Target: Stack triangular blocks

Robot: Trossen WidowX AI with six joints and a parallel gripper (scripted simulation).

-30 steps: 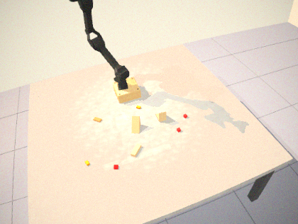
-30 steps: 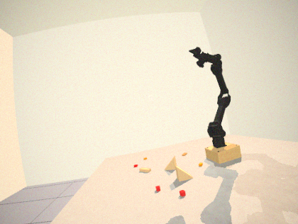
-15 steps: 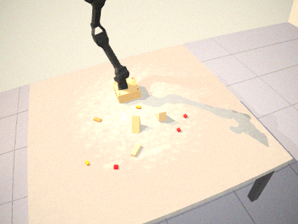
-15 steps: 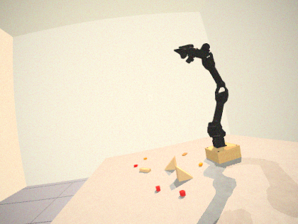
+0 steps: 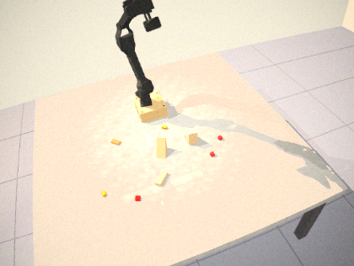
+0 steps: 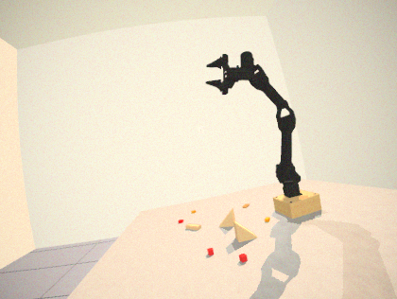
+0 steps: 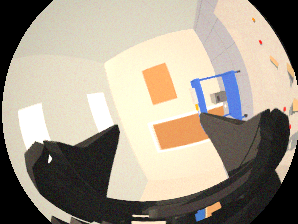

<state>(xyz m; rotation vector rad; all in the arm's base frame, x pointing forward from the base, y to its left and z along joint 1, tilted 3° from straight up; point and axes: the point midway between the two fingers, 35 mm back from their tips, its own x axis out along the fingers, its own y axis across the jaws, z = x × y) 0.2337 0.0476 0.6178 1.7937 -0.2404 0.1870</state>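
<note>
My gripper tip is now 10 mm past the tan triangular block, 140 mm to the right of it and 660 mm above it. The rest, counted from my gripper tip: flat tan bar 190 mm ahead, 50 mm to the right, 670 mm below.
</note>
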